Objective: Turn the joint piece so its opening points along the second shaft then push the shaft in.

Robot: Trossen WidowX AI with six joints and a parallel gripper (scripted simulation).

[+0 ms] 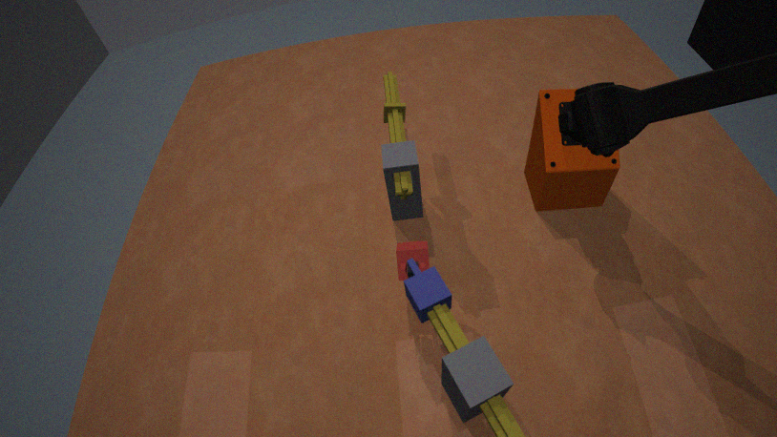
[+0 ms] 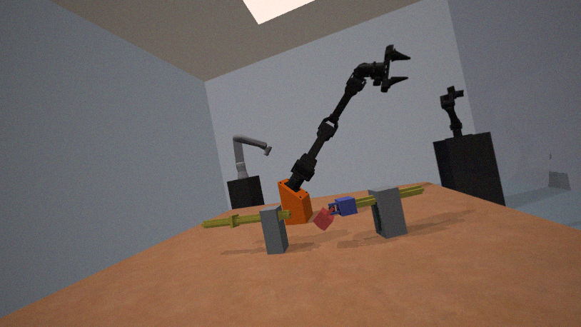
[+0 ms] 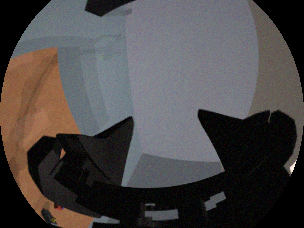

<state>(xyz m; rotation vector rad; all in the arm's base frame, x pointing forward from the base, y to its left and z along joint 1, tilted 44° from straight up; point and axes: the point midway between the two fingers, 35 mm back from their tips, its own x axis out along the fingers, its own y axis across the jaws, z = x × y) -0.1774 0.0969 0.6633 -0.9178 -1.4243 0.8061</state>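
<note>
My gripper tip is now 47 cm above the red joint piece, 44 cm short of it and 39 cm to the left of it.
</note>
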